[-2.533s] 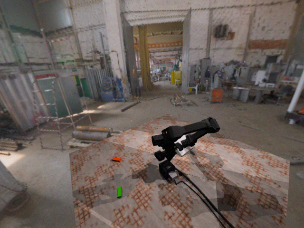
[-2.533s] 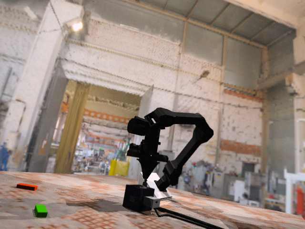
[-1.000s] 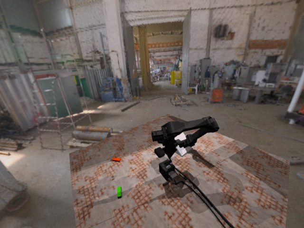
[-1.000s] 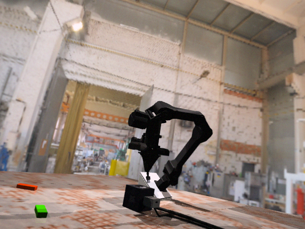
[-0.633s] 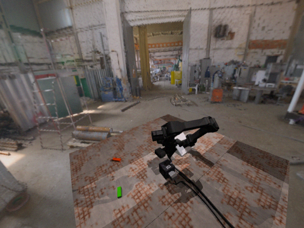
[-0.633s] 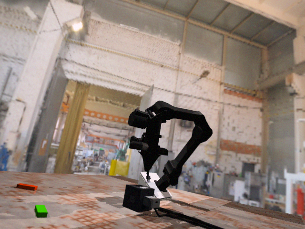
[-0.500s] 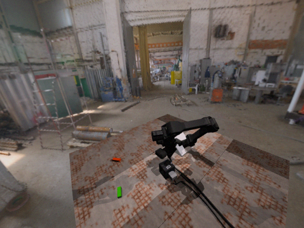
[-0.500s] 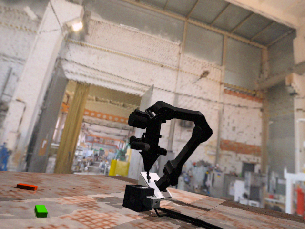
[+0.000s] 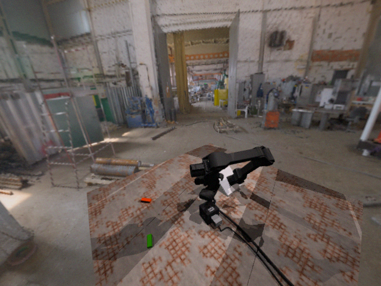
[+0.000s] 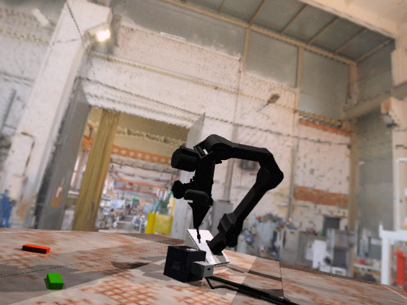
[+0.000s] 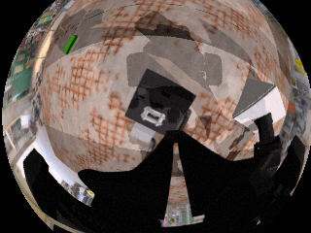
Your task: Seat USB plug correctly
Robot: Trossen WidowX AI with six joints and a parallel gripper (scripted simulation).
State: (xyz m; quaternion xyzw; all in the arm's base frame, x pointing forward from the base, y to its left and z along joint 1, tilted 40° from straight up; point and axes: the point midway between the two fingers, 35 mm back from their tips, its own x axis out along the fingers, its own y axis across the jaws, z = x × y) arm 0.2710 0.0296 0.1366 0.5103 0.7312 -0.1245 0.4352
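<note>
Now: gripper tip 20 mm short of the usb socket, 20 mm to the right of it and 60 mm above it. From my gripper tip the other things lie so: green block 340 mm ahead, 40 mm to the right, 130 mm below; then orange block 290 mm ahead, 310 mm to the right, 130 mm below; then usb plug 10 mm behind, 10 mm to the left, 20 mm below.
</note>
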